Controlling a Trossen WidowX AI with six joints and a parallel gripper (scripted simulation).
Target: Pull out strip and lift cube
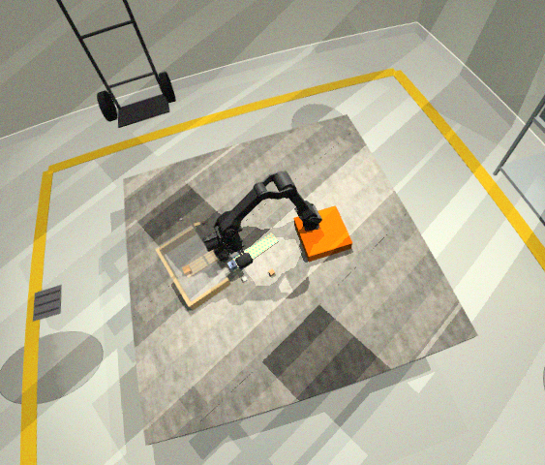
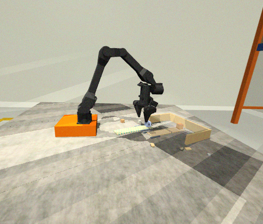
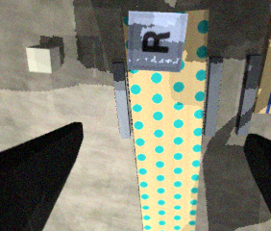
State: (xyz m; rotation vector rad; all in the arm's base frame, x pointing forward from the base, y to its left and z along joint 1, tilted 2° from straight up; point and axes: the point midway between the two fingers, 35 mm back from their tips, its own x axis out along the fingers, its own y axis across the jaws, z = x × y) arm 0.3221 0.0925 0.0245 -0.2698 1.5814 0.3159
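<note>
The white block is 90 mm to the left of my gripper tip and 50 mm below it. Round my gripper tip: brown cube 120 mm behind, 80 mm to the left, 40 mm below.
</note>
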